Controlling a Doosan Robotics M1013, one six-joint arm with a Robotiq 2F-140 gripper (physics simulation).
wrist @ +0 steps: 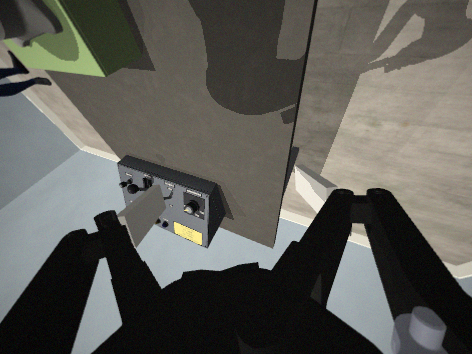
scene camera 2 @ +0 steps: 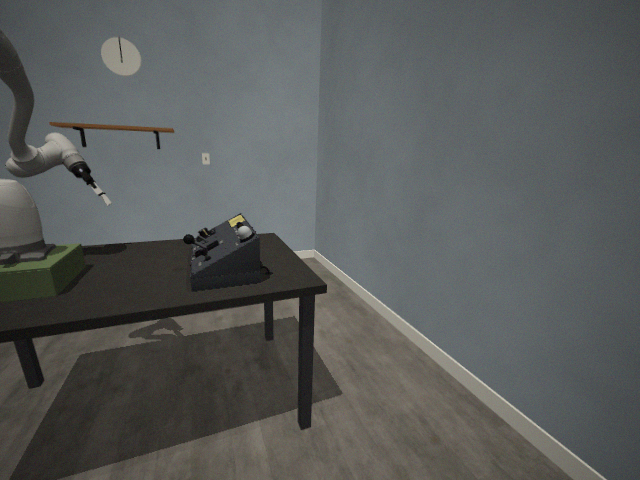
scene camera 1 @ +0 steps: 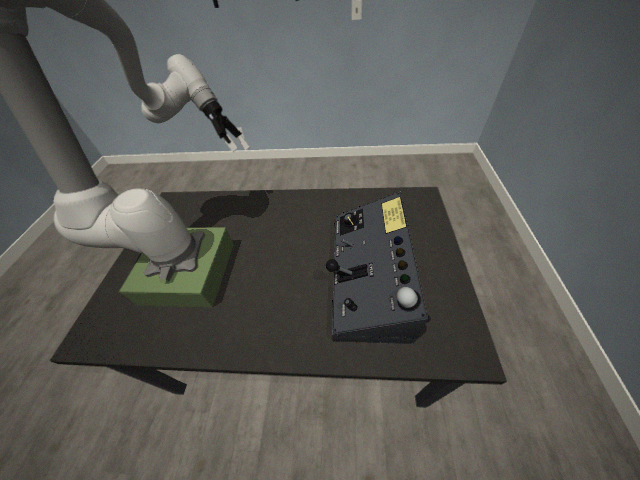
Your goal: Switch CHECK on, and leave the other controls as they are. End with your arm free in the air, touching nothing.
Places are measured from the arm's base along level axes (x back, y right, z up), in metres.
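Pixels of known places: gripper, between the fingertips: (wrist: 228, 187) (scene camera 2: 105, 199) (scene camera 1: 242, 149); arm's base, origin of its link: (scene camera 2: 19, 256) (scene camera 1: 176, 253).
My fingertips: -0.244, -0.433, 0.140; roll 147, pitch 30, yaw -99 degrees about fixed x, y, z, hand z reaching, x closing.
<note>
Ahead of a thing's pixels: the offset from my fingertips to its top centre, as dx, dy, dz. "*": to the spot under its first point.
A dark sloped control panel (scene camera 1: 369, 315) (scene camera 2: 227, 263) (wrist: 216, 212) stands on the table. It carries a rotary knob @(-0.412, +0.367, -0.111) (scene camera 1: 349, 220) (wrist: 191, 207), a thin metal toggle @(* -0.385, +0.487, -0.126) (scene camera 1: 347, 242) (wrist: 169, 194) with a small dot beside it, a black ball-topped lever @(-0.317, +0.596, -0.079) (scene camera 1: 331, 265) (scene camera 2: 188, 239) (wrist: 132, 188) at the label CYCLE, and a small black control @(-0.359, +0.723, -0.105) (scene camera 1: 350, 304). The other labels are too blurred to tell which control is CHECK. My gripper (scene camera 1: 239, 146) (scene camera 2: 107, 201) (wrist: 228, 187) is open and empty, high in the air and well apart from the panel.
The panel also has a yellow label plate @(* -0.559, +0.426, -0.075) (scene camera 1: 393, 214) (scene camera 2: 236, 221) (wrist: 188, 233), a column of small coloured lamps or buttons and a white dome @(* -0.494, +0.769, -0.033) (scene camera 1: 407, 297) (scene camera 2: 244, 232). My arm's base stands on a green block (scene camera 1: 214, 279) (scene camera 2: 31, 281) (wrist: 107, 37). A wall shelf (scene camera 2: 113, 127) hangs behind.
</note>
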